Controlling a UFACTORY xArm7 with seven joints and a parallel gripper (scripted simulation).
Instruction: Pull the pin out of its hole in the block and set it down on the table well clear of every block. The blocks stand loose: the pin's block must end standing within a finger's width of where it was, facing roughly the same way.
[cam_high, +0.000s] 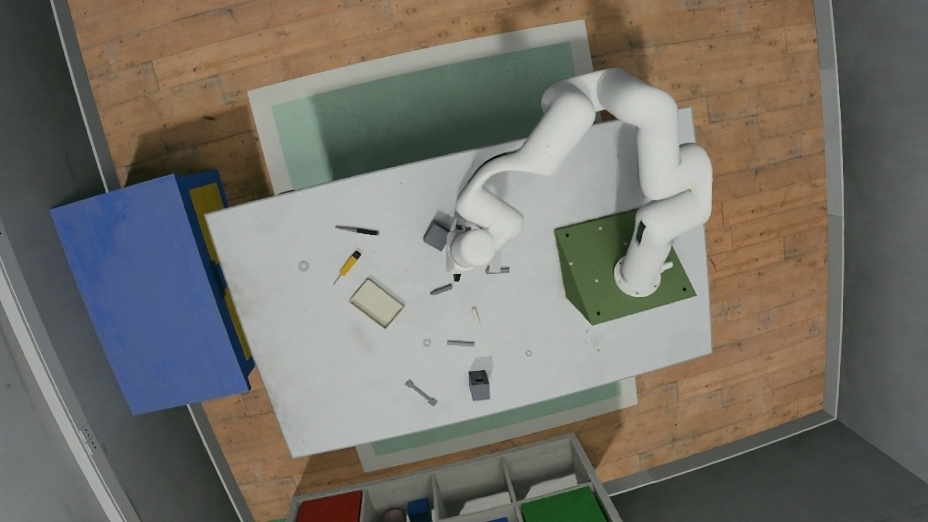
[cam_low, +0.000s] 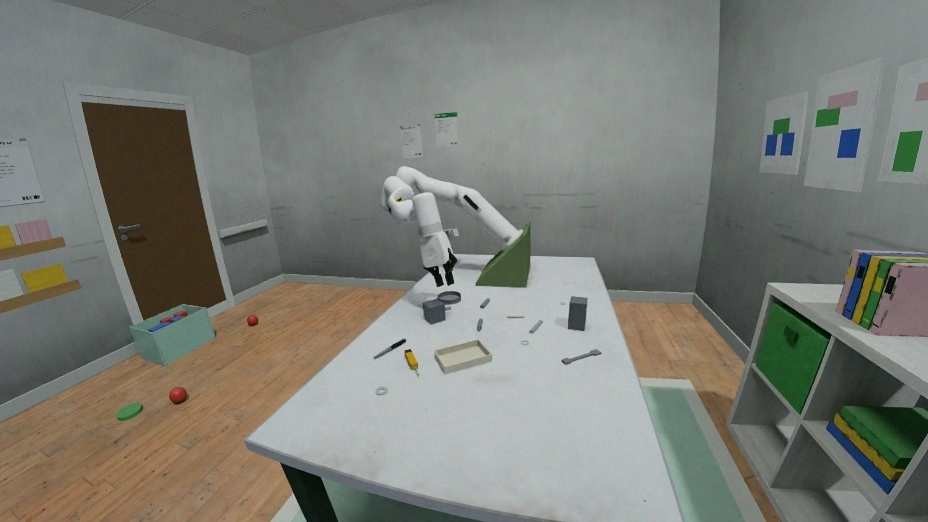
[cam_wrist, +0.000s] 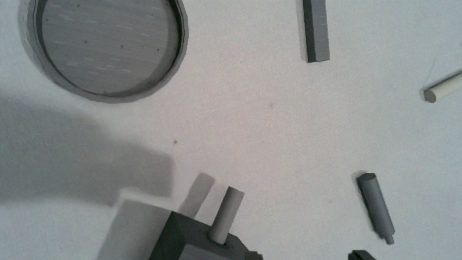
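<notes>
Now: the light grey pin 100 mm below my hand and 10 mm to the right of it. Round my hand: cream peg 240 mm to the left, 130 mm below, 10 mm behind; grey bar 130 mm below, 120 mm to the left, 110 mm behind; round dish 140 mm behind, 120 mm below, 20 mm to the right.
</notes>
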